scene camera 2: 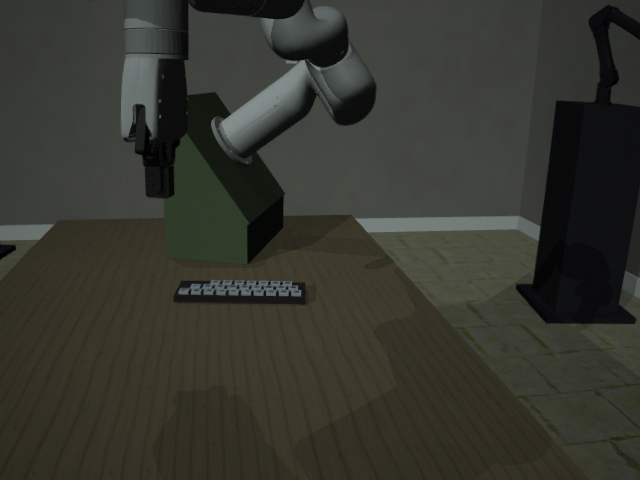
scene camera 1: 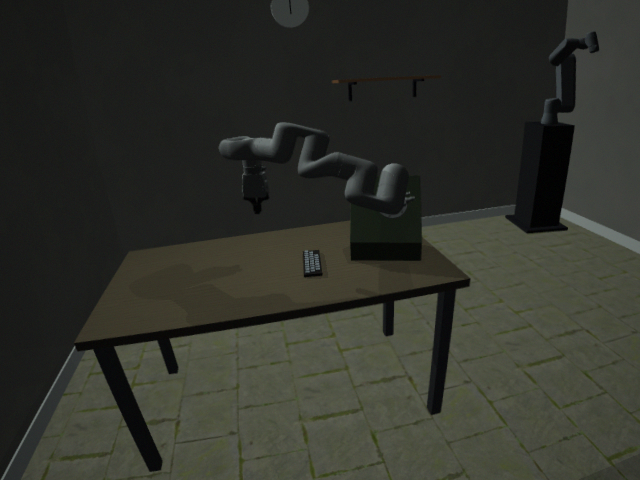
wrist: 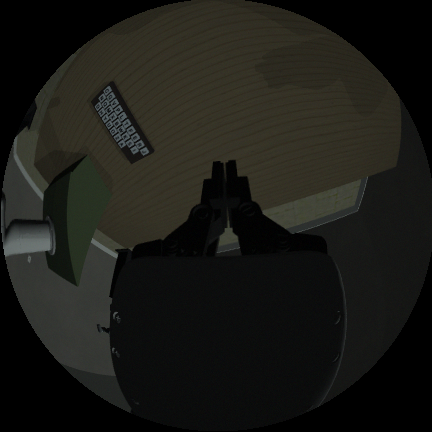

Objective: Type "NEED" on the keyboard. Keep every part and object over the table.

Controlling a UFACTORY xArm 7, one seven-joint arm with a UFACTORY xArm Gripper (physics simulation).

Labels:
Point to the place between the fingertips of my gripper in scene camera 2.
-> At 160, 196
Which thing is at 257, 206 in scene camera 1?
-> My gripper.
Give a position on a dark keyboard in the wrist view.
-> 111, 108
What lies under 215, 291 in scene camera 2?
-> A dark keyboard.

